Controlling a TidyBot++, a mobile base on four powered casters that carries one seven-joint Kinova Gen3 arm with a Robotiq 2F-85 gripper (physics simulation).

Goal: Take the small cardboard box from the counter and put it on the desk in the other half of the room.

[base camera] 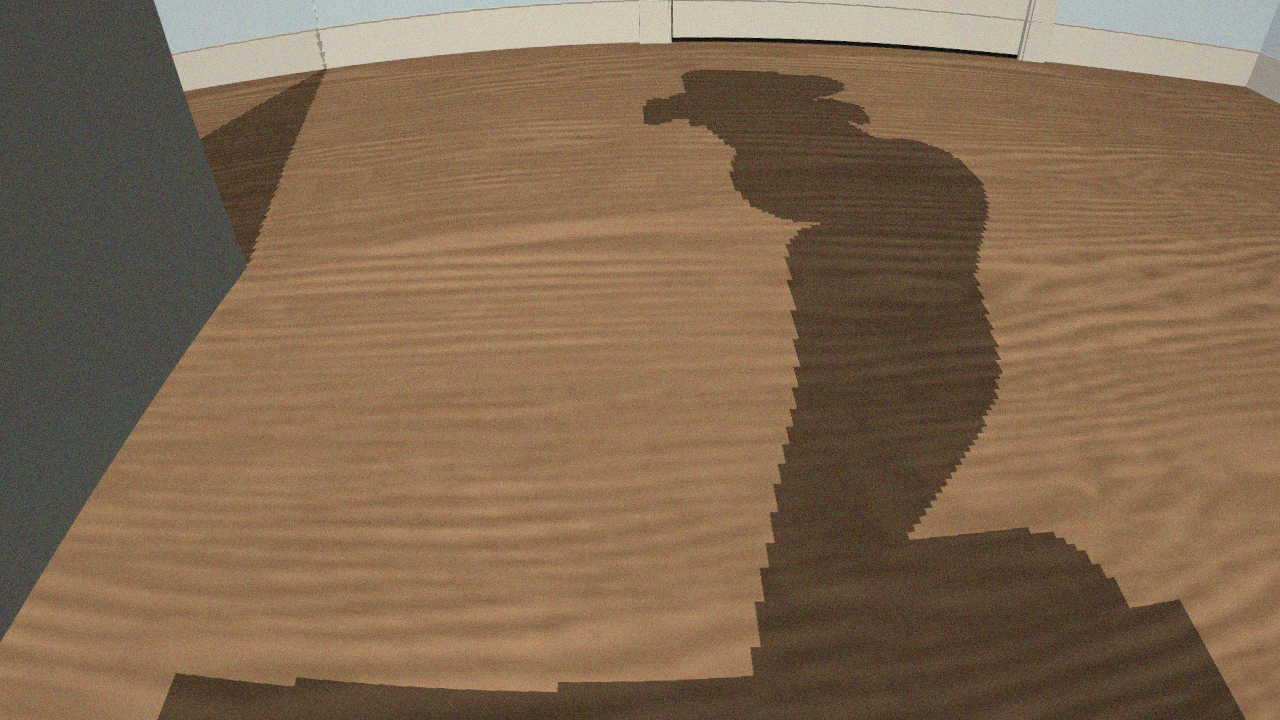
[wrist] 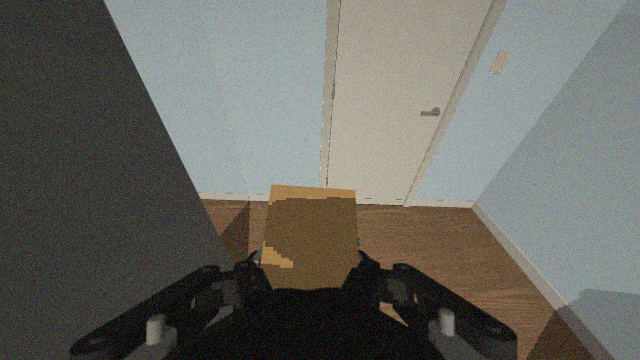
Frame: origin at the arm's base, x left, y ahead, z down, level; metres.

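Seen in the pictures: gripper, fingertip midpoint: [wrist: 308, 256].
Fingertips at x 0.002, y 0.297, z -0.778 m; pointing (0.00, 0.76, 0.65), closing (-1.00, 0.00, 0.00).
Note:
A point is followed by its place in that frame.
The small cardboard box [wrist: 312, 230] {x -0.001, y 0.289, z -0.824 m} is orange-brown and sits between the fingertips in the lower middle of the wrist view, mostly in shadow, with a lit strip along its far edge. My gripper [wrist: 308, 256] {x 0.002, y 0.297, z -0.778 m} is shut on the box, one finger against its left side and one against its right. The box is held up off the wooden floor. The gripper itself does not show in the base camera view, where a shadow of the arm lies on the floor. The counter and the desk do not show in either view.
A dark grey partition [base camera: 89, 268] {x 0.409, y 0.517, z 0.267 m} [wrist: 90, 175] {x 0.410, y 0.501, z -0.702 m} stands close on the left, its end edge showing. Beyond the wooden floor [base camera: 447, 402] {x 0.130, y 0.488, z 0.397 m} [wrist: 425, 245] {x -0.925, y 1.042, z 0.397 m} is a pale blue wall with a cream door [base camera: 841, 22] {x -0.483, y 1.494, z 0.347 m} [wrist: 395, 100] {x -0.548, y 1.491, z -0.585 m}. Another blue wall [wrist: 590, 175] {x -1.585, y 1.007, z -0.349 m} stands at the right.

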